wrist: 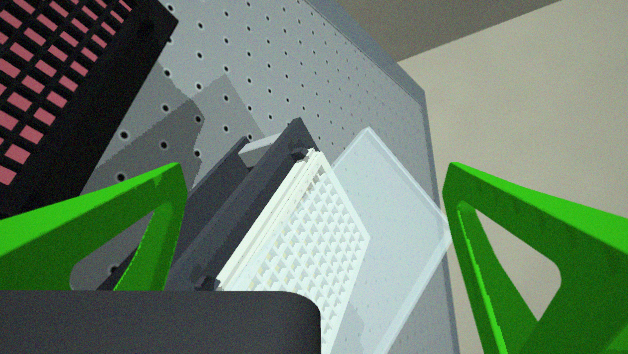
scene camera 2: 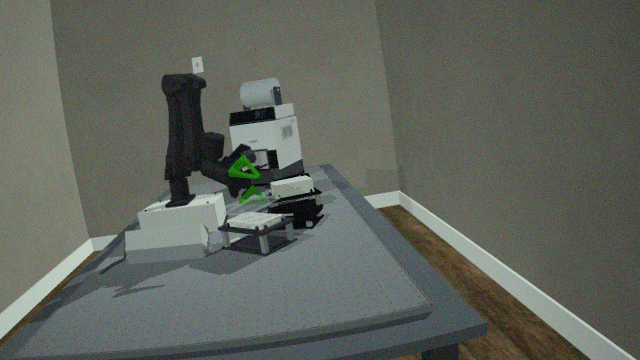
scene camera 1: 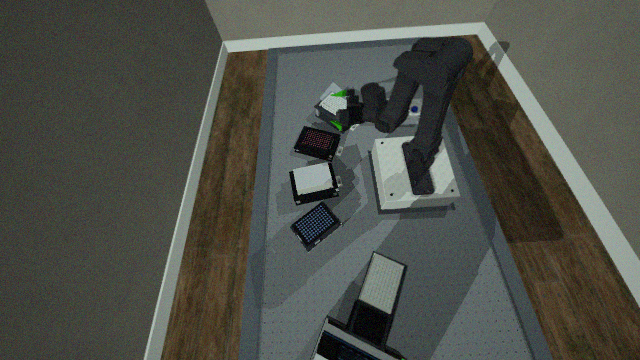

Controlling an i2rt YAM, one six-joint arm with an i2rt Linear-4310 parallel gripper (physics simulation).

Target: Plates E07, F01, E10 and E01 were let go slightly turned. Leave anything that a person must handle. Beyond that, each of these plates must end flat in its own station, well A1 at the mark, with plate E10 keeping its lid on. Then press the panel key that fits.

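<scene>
A white plate sits on a raised dark stand. A clear lid lies askew, reaching past the plate's far edge. My gripper is open above this plate, fingers wide apart, holding nothing. A black plate with red wells is beside it. Then come a plate with a plain white top and a black plate with blue wells. Another white plate lies by the machine. Plate labels are unreadable.
A white machine with a roll on top stands at the table's far end in scene camera 2. The arm's white base box stands beside the row of stations. A sloped panel with a blue key is partly hidden by the arm.
</scene>
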